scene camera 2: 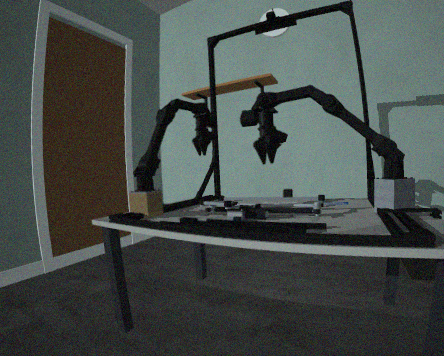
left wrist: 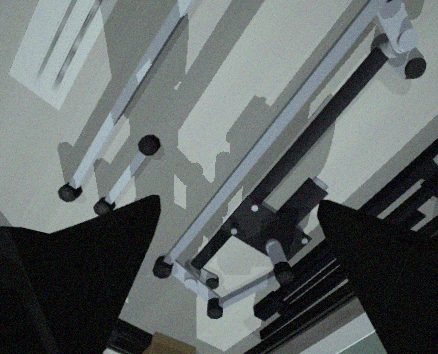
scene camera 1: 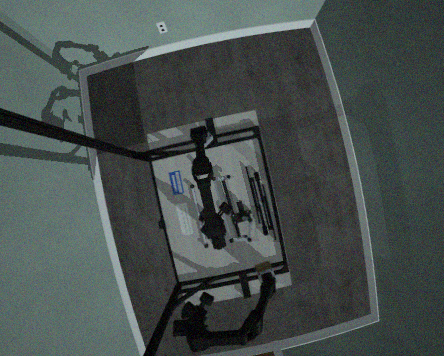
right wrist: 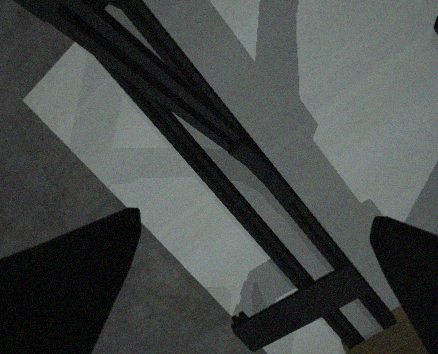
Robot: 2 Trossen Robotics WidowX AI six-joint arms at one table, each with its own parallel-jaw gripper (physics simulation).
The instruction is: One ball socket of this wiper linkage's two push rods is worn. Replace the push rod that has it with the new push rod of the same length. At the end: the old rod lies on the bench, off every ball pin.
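In the left wrist view, a long loose rod (left wrist: 112, 120) with a black socket and a short loose rod (left wrist: 127, 175) with black sockets lie on the bench. The linkage's long push rod (left wrist: 260, 150) runs beside a dark bar, and its upper end is cut off by the view. The linkage's short push rod (left wrist: 248, 294) joins a lower-end pin to the crank by the dark motor bracket (left wrist: 252, 220). Socket wear cannot be made out. My left gripper (left wrist: 239, 205) (scene camera 2: 265, 161) is open and empty, high above the linkage. My right gripper (right wrist: 254, 223) (scene camera 2: 201, 153) is open and empty, above the bench edge.
A blue frame (scene camera 1: 176, 182) and a printed sheet (scene camera 1: 185, 221) (left wrist: 87, 70) lie left of the rods. Dark rails (scene camera 1: 260, 202) lie right of the linkage. Black frame beams (right wrist: 200, 172) cross below the right gripper. Posts (scene camera 2: 216, 150) rise from the bench.
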